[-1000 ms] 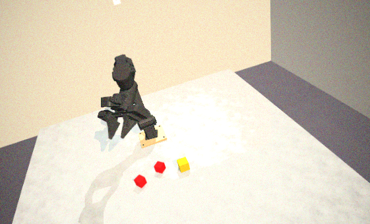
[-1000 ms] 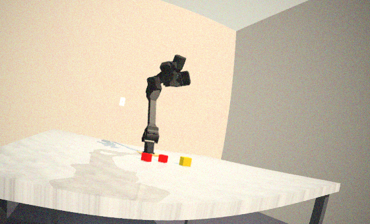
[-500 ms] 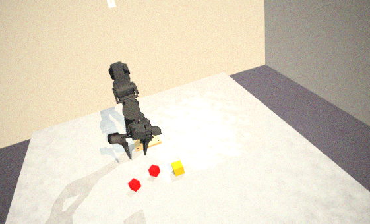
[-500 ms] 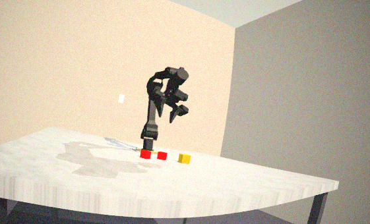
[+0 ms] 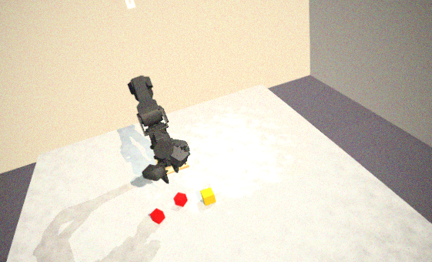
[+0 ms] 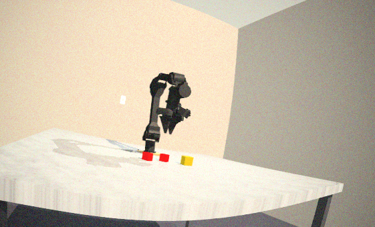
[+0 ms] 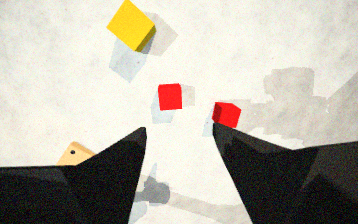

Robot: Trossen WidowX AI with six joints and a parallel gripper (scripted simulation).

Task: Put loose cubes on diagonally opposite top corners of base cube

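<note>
The yellow cube is 11 cm below my gripper tip, 10 cm to the left of it and 1 cm ahead of it.
</note>
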